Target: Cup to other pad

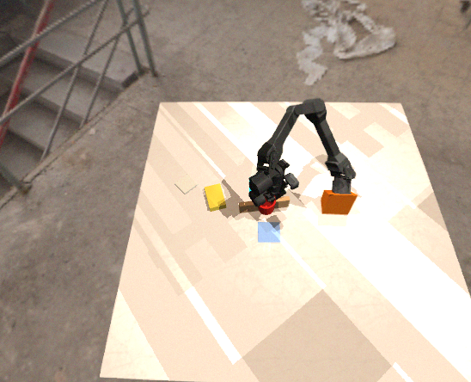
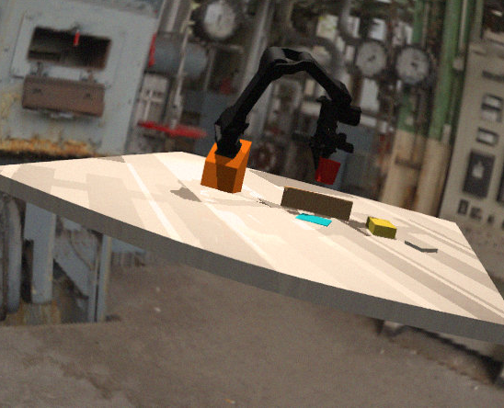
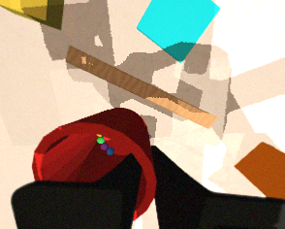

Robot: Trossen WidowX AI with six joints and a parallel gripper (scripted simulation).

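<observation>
Right now my gripper tip is 60 mm short of the teal pad, 150 mm to the left of it and 130 mm above it. Round my gripper tip: wooden bar: 30 mm ahead, 40 mm to the right, 100 mm below; then red cup: 30 mm ahead, 20 mm to the left; then light blue pad: 80 mm to the left, 130 mm below.
</observation>
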